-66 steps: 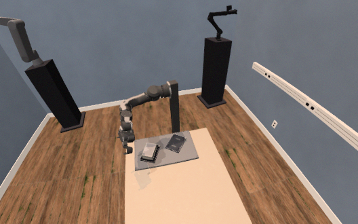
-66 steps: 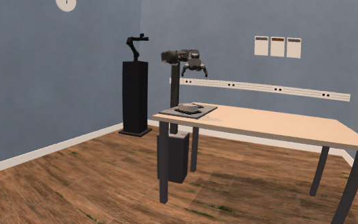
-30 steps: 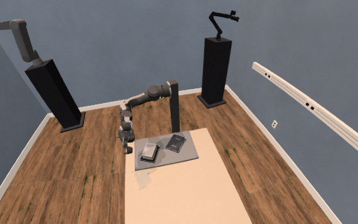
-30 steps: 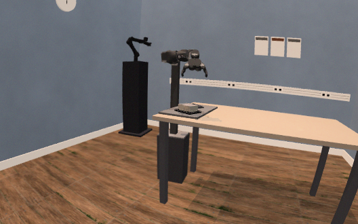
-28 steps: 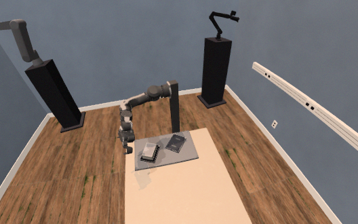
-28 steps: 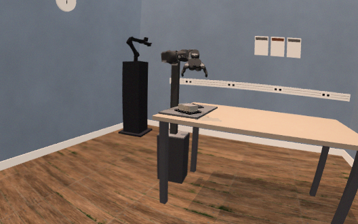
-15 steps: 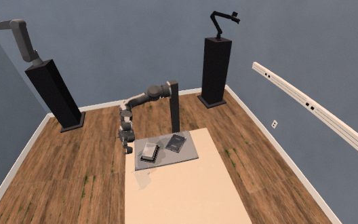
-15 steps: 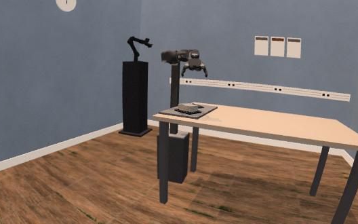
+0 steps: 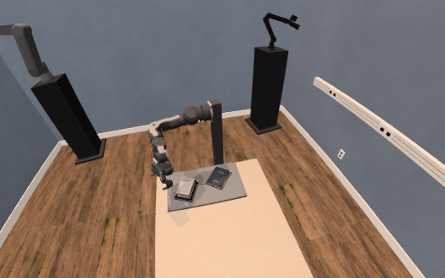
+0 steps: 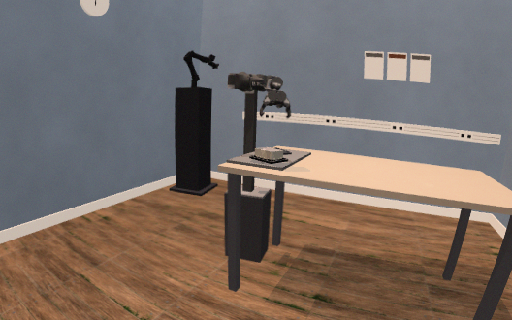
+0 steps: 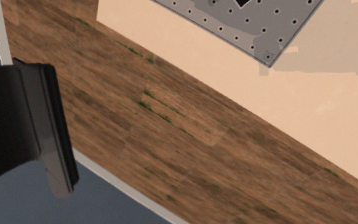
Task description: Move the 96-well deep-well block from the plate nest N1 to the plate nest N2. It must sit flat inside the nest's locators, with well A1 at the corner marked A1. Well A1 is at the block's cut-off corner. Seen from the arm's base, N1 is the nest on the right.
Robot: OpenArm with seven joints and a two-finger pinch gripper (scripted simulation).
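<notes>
The 96-well deep-well block lies 6 cm behind my hand, 12 cm to the left of it and 19 cm below it. From my hand the other things lie so: black plate nest (6 cm behind, 12 cm to the left, 22 cm below).
</notes>
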